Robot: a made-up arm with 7 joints.
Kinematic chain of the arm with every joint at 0, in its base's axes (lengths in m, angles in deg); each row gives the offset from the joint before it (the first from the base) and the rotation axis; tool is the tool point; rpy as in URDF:
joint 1: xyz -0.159 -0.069 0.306 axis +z
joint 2: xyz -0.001 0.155 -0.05 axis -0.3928 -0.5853 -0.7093
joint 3: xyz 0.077 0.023 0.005 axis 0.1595 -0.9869 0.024
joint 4: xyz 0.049 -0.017 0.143 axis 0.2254 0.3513 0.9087
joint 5: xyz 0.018 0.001 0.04 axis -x
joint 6: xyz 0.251 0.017 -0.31 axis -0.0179 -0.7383 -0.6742
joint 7: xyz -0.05 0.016 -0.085 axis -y
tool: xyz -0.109 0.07 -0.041 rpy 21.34 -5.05 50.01
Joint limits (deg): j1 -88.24..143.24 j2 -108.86..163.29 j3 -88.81..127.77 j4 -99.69..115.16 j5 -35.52..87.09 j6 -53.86..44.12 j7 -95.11..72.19
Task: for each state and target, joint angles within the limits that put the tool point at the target. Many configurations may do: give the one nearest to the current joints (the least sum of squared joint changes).
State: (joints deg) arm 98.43 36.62 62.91 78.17 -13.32 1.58 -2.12
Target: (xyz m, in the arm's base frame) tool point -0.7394 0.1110 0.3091
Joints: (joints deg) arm 109.48 30.80 81.59 33.82 -19.37 33.52 12.52
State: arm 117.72 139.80 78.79 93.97 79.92 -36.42 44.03
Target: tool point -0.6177 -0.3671 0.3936
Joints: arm 117.19 145.91 90.91 86.54 87.09 -45.07 39.48
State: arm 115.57 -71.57 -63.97 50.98 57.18 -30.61 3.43
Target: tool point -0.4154 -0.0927 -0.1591
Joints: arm 111.84 -71.32 -55.93 45.89 83.78 -26.46 11.04
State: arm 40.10 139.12 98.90 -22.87 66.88 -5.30 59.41
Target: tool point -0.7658 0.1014 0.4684
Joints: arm 32.28 137.19 93.18 -0.05 50.20 18.62 68.62
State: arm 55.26 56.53 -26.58 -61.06 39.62 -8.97 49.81
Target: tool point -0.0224 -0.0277 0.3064
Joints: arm 76.92 61.05 1.66 -50.58 5.53 -40.94 22.11
